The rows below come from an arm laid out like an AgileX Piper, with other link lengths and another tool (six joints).
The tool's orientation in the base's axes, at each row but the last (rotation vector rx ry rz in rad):
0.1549 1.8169 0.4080
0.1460 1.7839 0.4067
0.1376 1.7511 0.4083
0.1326 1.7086 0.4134
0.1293 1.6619 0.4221
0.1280 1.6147 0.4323
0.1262 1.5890 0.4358
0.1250 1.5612 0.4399
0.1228 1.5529 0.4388
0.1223 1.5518 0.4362
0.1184 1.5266 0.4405
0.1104 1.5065 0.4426
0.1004 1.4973 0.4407
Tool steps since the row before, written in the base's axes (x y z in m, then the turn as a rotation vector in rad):
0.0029 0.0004 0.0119 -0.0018 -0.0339 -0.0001
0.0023 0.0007 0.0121 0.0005 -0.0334 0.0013
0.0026 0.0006 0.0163 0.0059 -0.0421 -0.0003
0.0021 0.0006 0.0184 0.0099 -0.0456 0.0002
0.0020 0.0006 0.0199 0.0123 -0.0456 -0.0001
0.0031 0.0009 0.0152 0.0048 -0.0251 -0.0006
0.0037 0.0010 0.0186 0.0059 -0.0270 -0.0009
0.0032 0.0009 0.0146 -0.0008 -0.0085 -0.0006
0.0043 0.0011 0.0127 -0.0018 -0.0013 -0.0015
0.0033 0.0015 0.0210 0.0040 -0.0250 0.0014
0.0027 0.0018 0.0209 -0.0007 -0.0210 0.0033
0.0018 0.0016 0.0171 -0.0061 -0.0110 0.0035
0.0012 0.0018 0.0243 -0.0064 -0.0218 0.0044
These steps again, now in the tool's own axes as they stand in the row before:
-0.0115 0.0043 0.0001 -0.0100 -0.0314 -0.0083
-0.0114 0.0046 -0.0001 -0.0117 -0.0307 -0.0063
-0.0154 0.0058 -0.0001 -0.0142 -0.0400 -0.0025
-0.0173 0.0066 -0.0001 -0.0165 -0.0437 0.0006
-0.0187 0.0071 0.0005 -0.0165 -0.0441 0.0030
-0.0142 0.0056 0.0027 -0.0084 -0.0241 -0.0003
-0.0174 0.0068 0.0037 -0.0088 -0.0262 0.0004
-0.0135 0.0053 0.0036 -0.0024 -0.0078 -0.0025
-0.0117 0.0046 0.0048 0.0010 -0.0014 -0.0021
-0.0193 0.0080 0.0042 -0.0101 -0.0232 -0.0009
-0.0190 0.0083 0.0042 -0.0104 -0.0180 -0.0046
-0.0155 0.0069 0.0034 -0.0071 -0.0076 -0.0079
-0.0222 0.0095 0.0036 -0.0117 -0.0171 -0.0103

